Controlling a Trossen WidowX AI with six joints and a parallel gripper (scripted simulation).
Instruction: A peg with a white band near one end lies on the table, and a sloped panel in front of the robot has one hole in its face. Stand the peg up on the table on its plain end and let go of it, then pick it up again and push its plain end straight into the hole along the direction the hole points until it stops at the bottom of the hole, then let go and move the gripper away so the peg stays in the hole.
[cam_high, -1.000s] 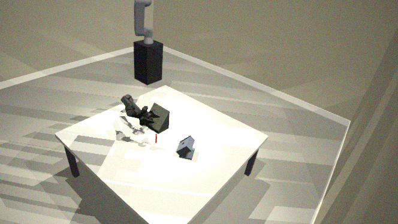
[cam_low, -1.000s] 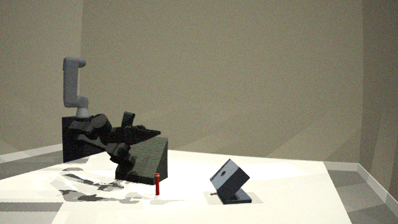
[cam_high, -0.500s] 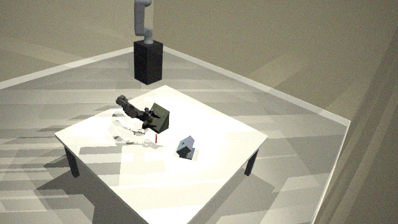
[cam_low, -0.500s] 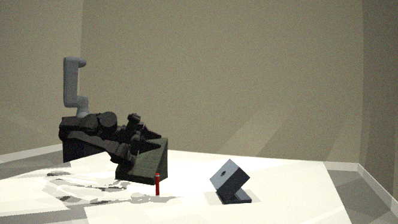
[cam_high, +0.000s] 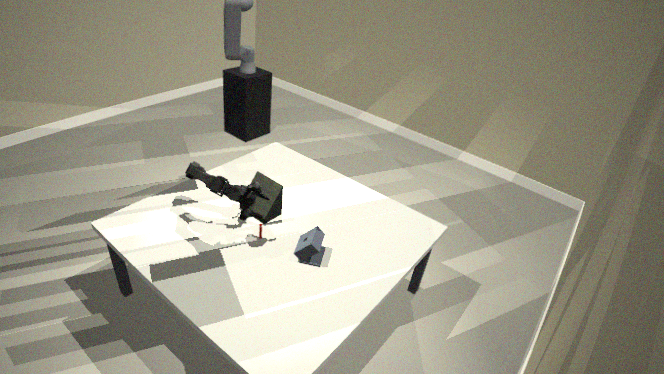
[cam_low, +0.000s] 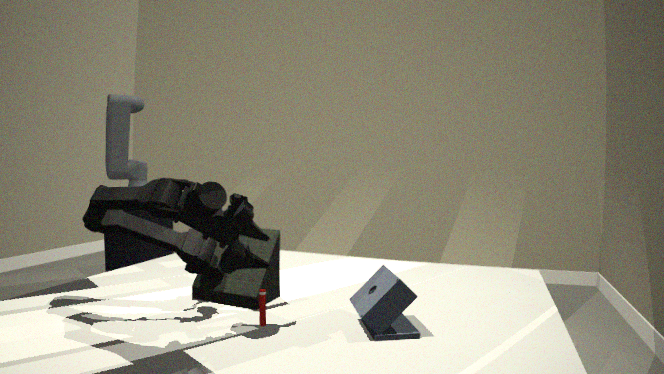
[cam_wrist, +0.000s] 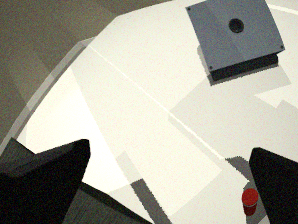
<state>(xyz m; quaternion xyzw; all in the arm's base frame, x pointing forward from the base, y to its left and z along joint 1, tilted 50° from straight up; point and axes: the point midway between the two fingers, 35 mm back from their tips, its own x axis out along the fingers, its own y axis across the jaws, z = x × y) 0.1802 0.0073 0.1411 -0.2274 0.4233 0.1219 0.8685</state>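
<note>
The peg lies 10 mm ahead of my gripper tip, 40 mm to the right of it and 100 mm below it. Round my gripper tip: flat base plate 270 mm ahead, 50 mm to the left, 150 mm below; sloped panel 250 mm ahead, 40 mm to the left, 80 mm below.
</note>
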